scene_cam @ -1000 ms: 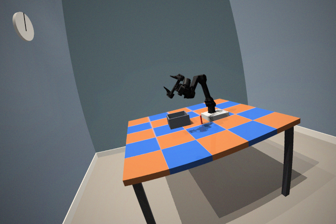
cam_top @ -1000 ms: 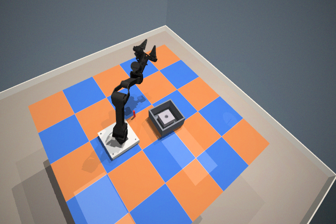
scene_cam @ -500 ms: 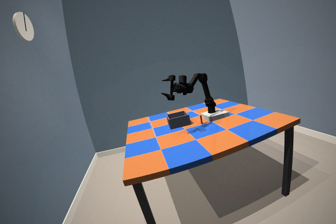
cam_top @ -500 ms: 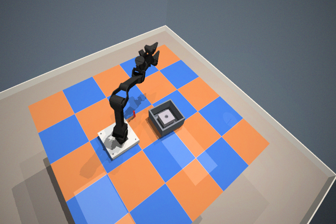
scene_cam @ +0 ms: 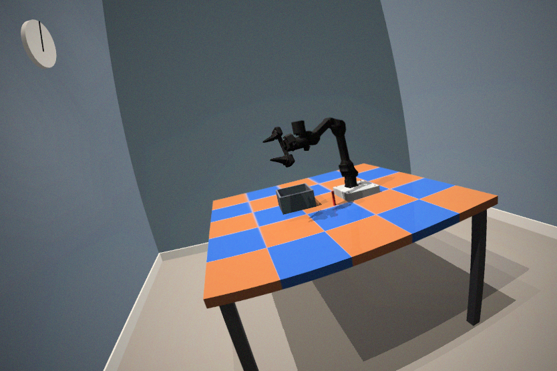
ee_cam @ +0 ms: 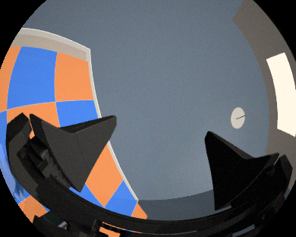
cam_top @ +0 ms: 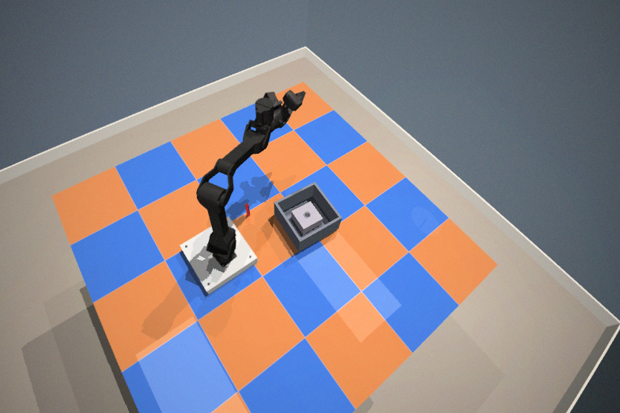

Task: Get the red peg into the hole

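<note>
My gripper tip is 34 cm above the red peg, 33 cm past it and 8 cm to the left of it. The rest, counted from my gripper tip: grey box: 35 cm below, 26 cm to the right, 17 cm behind.
</note>
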